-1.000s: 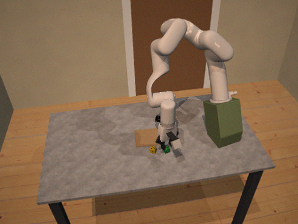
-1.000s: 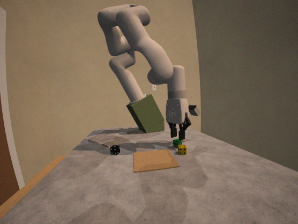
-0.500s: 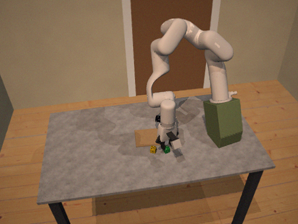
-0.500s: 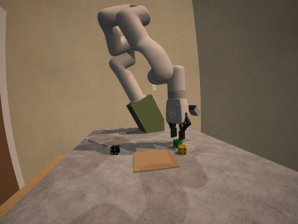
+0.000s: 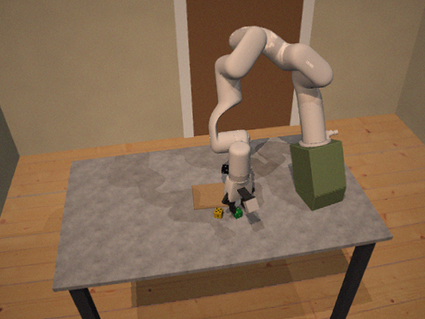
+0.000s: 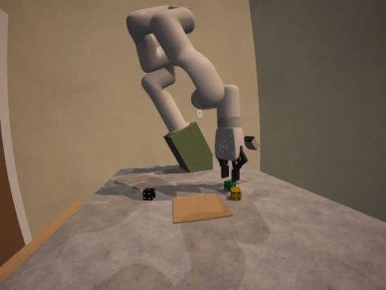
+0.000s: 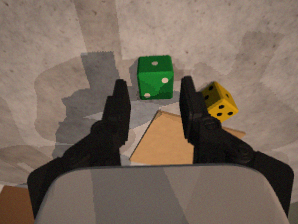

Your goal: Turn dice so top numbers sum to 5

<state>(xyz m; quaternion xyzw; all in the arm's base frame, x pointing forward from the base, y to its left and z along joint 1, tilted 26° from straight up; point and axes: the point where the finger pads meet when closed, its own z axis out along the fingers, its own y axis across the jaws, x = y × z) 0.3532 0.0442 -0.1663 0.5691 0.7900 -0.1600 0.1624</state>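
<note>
The green die is 40 mm below my hand. Also, from my hand: tan mat: 130 mm to the right, 80 mm ahead, 50 mm below; yellow die: 70 mm ahead, 40 mm below, 20 mm to the right; black die: 270 mm to the right, 40 mm below, 20 mm behind.
</note>
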